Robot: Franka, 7 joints.
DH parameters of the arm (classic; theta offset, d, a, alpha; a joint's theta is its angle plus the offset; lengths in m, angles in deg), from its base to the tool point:
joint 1: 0 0.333 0 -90
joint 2: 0 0 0 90
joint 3: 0 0.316 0.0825 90
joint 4: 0 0 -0.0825 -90
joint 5: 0 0.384 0 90
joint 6: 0 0 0.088 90
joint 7: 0 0.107 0 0
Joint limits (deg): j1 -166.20..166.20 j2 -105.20..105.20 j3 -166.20..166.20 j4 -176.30..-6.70 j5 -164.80..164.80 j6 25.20..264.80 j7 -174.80..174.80
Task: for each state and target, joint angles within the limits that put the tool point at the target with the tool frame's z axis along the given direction. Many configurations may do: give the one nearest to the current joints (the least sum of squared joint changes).
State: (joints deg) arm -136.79 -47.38 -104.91 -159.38 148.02 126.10 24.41
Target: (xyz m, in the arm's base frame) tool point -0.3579 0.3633 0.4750 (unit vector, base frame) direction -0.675 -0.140 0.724
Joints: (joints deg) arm -142.44 -44.37 -82.44 -133.22 111.24 104.53 24.41
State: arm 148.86 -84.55 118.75 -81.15 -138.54 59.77 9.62
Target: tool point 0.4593 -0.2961 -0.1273 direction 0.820 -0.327 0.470
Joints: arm 166.20 -87.60 163.73 -94.31 -164.55 63.42 9.62
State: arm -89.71 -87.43 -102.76 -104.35 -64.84 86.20 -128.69
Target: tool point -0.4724 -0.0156 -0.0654 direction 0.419 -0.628 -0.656
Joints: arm -75.09 -105.20 -121.98 -108.30 -63.02 112.28 -128.69
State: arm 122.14 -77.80 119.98 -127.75 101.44 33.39 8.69
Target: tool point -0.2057 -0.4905 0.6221 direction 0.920 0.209 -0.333
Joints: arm 109.93 -30.89 99.59 -78.45 83.90 25.20 8.69
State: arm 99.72 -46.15 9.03 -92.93 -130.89 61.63 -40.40
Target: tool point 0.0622 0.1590 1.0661 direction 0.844 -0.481 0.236
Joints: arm 101.09 -26.52 1.03 -74.40 -129.71 71.03 -40.40
